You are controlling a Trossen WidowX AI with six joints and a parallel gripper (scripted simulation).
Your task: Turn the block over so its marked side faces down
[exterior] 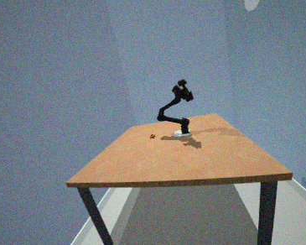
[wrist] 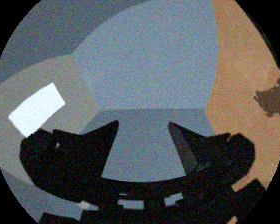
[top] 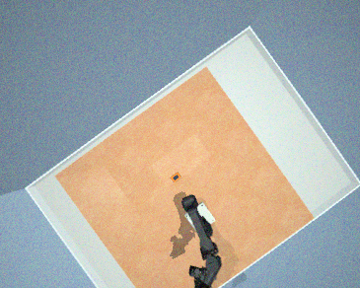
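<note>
The orange-brown block lies 42 cm ahead of my gripper tip, 24 cm to the right of it and 43 cm below it.
</note>
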